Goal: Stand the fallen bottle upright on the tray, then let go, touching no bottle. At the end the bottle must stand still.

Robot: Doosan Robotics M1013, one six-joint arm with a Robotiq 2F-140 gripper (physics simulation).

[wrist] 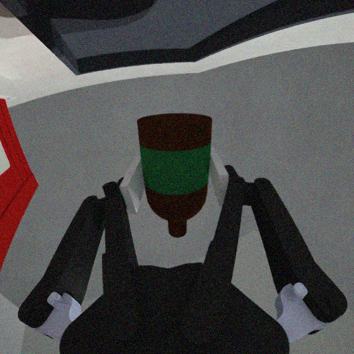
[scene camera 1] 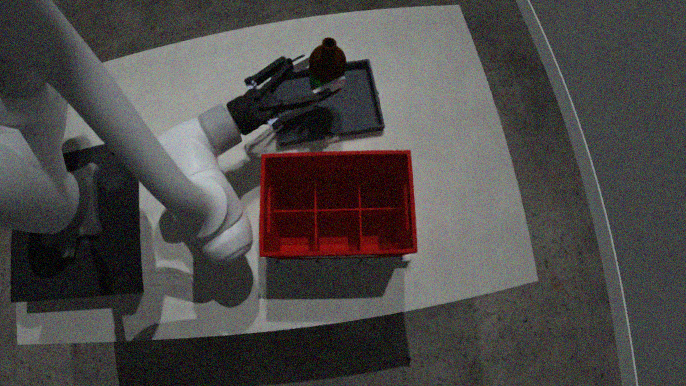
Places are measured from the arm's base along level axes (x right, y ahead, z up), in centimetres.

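Where they show: arm's base, origin of the base link: [scene camera 1: 71, 205].
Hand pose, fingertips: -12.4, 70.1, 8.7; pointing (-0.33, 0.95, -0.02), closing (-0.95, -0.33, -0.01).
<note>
Things, the pixels of their top centre, and the offset from my fingertips, as dx, dy, dz. "pt": a spot on its surface instead. Level surfaces: height alone.
- brown bottle, middle of its top: [scene camera 1: 325, 40] +0.7, -1.2, +10.1
- dark grey tray, surface spot: [scene camera 1: 357, 100] pt +1.4, +5.4, -15.1
- red crate, surface spot: [scene camera 1: 413, 200] pt +31.2, +7.5, +1.9
- pale table, its level: dz -15.6
The brown bottle [scene camera 1: 327, 61] [wrist: 175, 135] with a green label is held in the air, about upright, its neck up towards the scene camera. In the scene view it overlaps the back edge of the dark grey tray [scene camera 1: 357, 100] [wrist: 135, 56]. In the wrist view its base points towards the tray, with a gap in the picture between them. My gripper [scene camera 1: 320, 75] [wrist: 175, 162] is shut on the bottle, one pale fingertip on each side of the label. A dark shadow lies on the tray. The exact height of the base above the tray cannot be told.
A red crate [scene camera 1: 413, 200] [wrist: 15, 190] with compartments stands in front of the tray in the scene view, and at the left edge of the wrist view. The arm reaches in from the left over the pale table [scene camera 1: 465, 175]. The table's back edge lies behind the bottle.
</note>
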